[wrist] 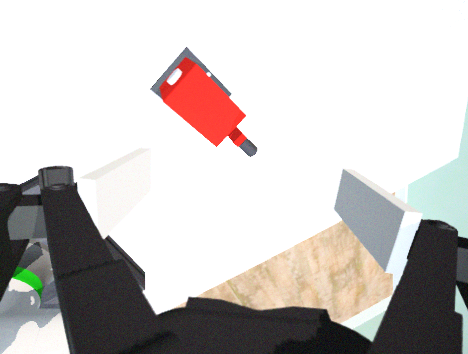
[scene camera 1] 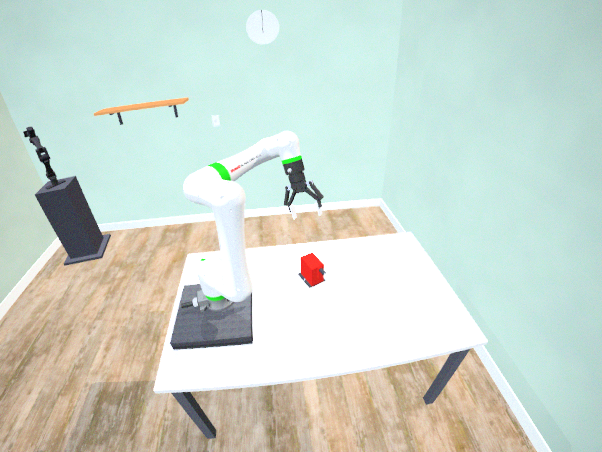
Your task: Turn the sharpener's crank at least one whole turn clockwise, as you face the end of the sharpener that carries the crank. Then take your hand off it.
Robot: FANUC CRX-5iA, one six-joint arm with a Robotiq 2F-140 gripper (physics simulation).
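Frame: origin at the arm's base, x ahead, y left, z up, level; centimetres.
Seen in the pictures: gripper, fingertip midpoint: (wrist: 244,179) (scene camera 1: 307,216); arm's base, link origin: (scene camera 1: 220,299).
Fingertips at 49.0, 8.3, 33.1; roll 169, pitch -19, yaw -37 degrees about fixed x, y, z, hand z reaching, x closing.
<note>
Offsets run from my fingertips to a thing's middle, as dx, dy, dz. Level surfaces: height alone.
The sharpener is a red box {+1.2, -3.4, -32.3} (scene camera 1: 312,270) (wrist: 202,104) on a dark grey base plate, standing upright on the white table {dz -38.7} (scene camera 1: 350,320) (wrist: 300,65). Its crank has a red arm and a dark grey knob {+3.2, -12.8, -25.7} (scene camera 1: 322,272) (wrist: 248,148). The crank sticks out at the right of the box in the scene view and at its lower right end in the wrist view. A white oval shows on the opposite end in the wrist view. My gripper (scene camera 1: 307,215) (wrist: 244,179) is open wide and empty, high above the table and apart from the sharpener.
The arm's dark base block (scene camera 1: 212,332) stands at the table's left end. A dark pedestal (scene camera 1: 72,220) with a small black arm stands on the floor at the left. An orange shelf (scene camera 1: 142,106) and a round clock (scene camera 1: 262,27) are on the back wall.
</note>
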